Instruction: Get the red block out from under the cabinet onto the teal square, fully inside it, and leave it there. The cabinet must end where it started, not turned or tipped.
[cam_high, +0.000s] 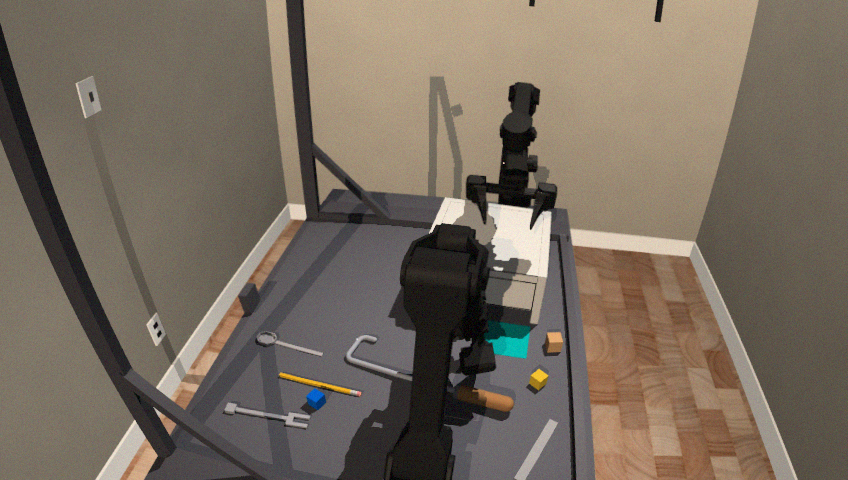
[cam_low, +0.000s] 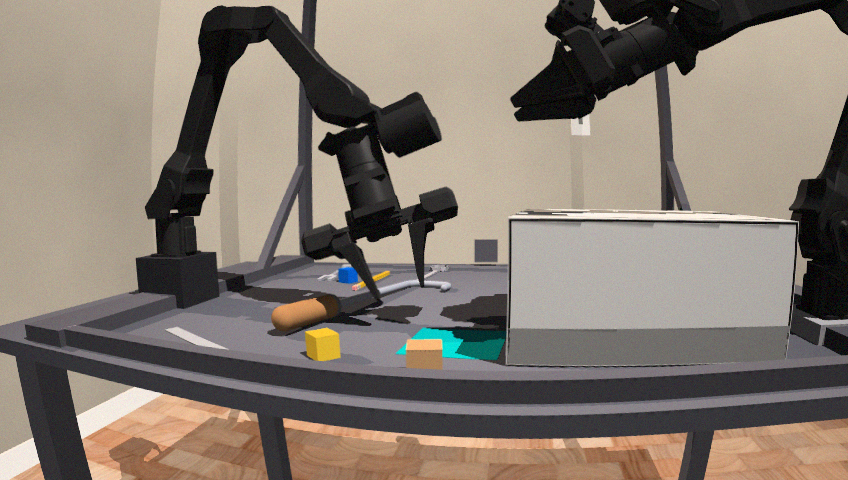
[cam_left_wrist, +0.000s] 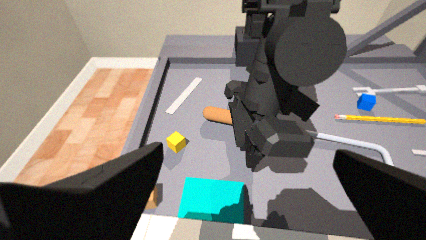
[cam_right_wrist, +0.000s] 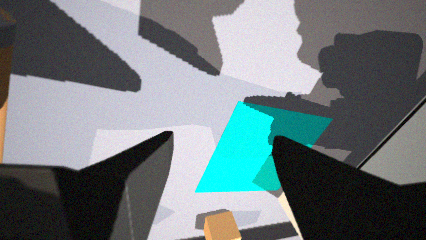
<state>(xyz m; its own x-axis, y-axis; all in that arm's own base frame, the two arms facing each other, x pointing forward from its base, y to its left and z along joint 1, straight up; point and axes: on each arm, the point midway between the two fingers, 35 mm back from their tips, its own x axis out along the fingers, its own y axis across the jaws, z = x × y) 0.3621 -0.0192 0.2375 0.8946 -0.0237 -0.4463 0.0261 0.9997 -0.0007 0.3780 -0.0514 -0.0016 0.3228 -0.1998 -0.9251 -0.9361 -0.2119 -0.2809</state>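
My right gripper is now 80 mm past the orange-handled tool, 50 mm to the left of it and 60 mm above it. Round my right hand: teal square (50 mm ahead, 90 mm to the left, 70 mm below); tan block (150 mm ahead, 90 mm to the left, 60 mm below); yellow block (130 mm ahead, 20 mm to the right, 60 mm below).
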